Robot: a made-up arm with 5 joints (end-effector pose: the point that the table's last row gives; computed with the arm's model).
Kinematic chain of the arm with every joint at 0, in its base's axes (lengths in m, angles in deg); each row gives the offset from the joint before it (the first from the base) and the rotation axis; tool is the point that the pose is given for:
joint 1: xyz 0 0 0.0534 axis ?
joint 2: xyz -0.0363 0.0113 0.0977 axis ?
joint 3: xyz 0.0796 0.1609 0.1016 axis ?
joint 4: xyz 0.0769 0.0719 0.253 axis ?
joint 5: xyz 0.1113 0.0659 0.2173 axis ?
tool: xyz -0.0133 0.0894 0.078
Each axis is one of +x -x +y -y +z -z.
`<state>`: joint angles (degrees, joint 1 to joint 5).
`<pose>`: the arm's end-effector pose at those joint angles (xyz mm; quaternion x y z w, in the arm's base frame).
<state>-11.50 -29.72 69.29 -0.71 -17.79</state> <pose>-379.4 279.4 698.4 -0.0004 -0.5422 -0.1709 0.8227</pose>
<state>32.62 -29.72 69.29 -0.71 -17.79</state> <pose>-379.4 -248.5 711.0 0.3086 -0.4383 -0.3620 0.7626</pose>
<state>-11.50 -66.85 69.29 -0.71 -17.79</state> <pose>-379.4 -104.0 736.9 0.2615 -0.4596 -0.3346 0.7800</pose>
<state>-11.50 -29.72 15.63 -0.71 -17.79</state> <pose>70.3 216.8 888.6 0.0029 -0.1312 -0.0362 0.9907</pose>
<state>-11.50 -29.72 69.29 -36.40 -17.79</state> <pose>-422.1 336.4 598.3 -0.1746 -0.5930 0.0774 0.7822</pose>
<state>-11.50 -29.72 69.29 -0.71 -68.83</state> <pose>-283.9 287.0 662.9 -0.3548 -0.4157 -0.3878 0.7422</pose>
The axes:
joint 1: +x
joint 2: -x
joint 3: -y
joint 4: -z
joint 5: +x

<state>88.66 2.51 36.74 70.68 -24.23</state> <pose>-35.3 -755.2 311.4 0.5546 0.3040 -0.5244 0.5701</pose>
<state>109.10 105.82 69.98 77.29 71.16</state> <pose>-461.0 22.0 451.5 0.6722 -0.6572 -0.1744 0.2929</pose>
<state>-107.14 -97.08 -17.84 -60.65 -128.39</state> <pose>210.7 510.8 363.0 -0.7695 -0.3597 0.3706 0.3757</pose>
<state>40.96 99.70 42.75 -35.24 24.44</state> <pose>-282.7 645.8 111.9 -0.3671 -0.0727 0.4414 0.8155</pose>
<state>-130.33 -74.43 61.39 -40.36 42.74</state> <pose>-424.9 657.4 -48.9 -0.2674 -0.0874 0.5567 0.7816</pose>
